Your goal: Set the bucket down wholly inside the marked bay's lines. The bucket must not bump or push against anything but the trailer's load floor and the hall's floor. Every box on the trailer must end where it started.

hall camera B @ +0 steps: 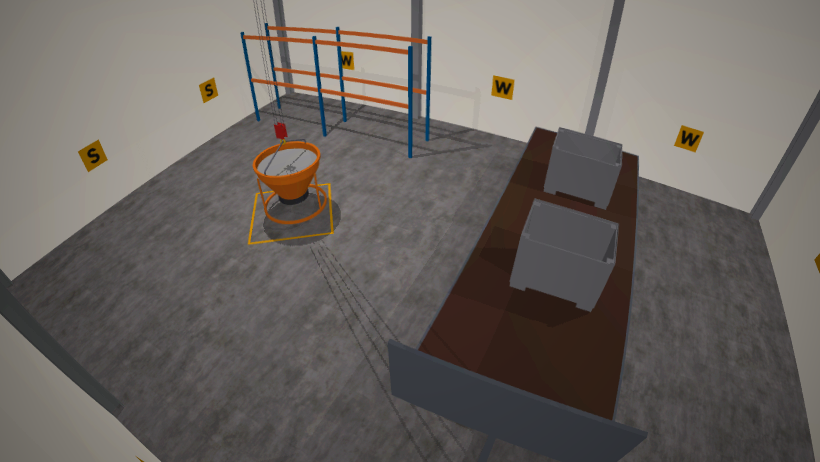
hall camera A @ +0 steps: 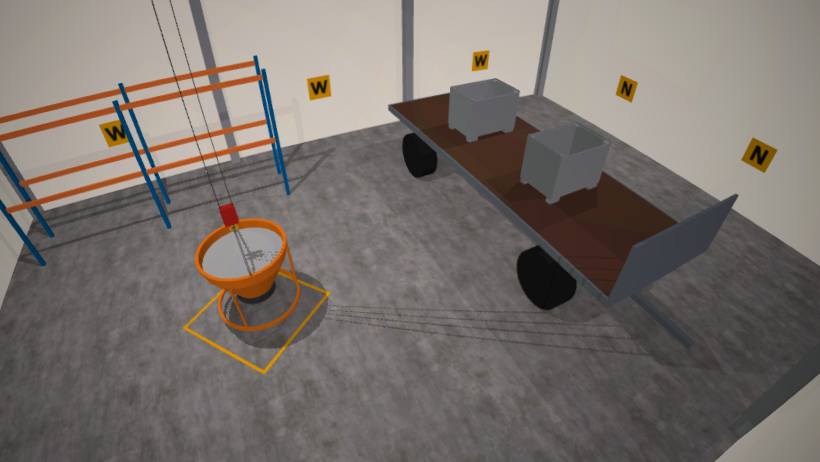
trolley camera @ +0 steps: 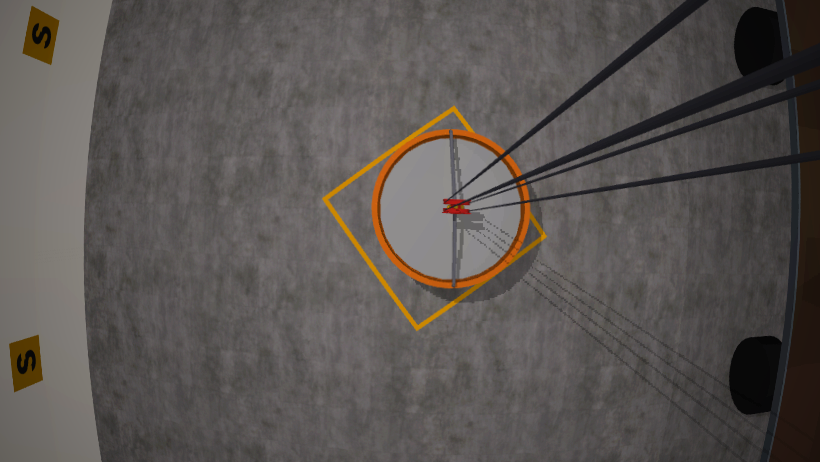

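Observation:
The orange bucket (hall camera A: 255, 285) (hall camera B: 292, 186) (trolley camera: 413, 206) hangs upright over the bay's yellow lines (hall camera A: 224, 350) (hall camera B: 252, 218) (trolley camera: 371, 264). Its base ring is very low; I cannot tell whether it touches the floor. In both hall views the ring appears within the lines, close to the right line in hall camera B. In the trolley view the rim hides the ring and covers parts of the lines on the right. My hook (hall camera A: 233, 227) (hall camera B: 282, 141) (trolley camera: 455, 206), under its red block, holds the bucket's upright bail. Two grey boxes (hall camera A: 483, 109) (hall camera A: 565, 166) (hall camera B: 586, 172) (hall camera B: 562, 261) stand on the trailer (hall camera A: 648, 218) (hall camera B: 550, 367).
An empty blue and orange rack (hall camera A: 141, 160) (hall camera B: 410, 103) stands by the W wall, behind the bucket in hall camera B. The trailer's headboard (hall camera A: 677, 249) (hall camera B: 510, 401) stands at its near end. Trailer wheels (trolley camera: 756, 375) show at the right of the trolley view, the S wall at its left.

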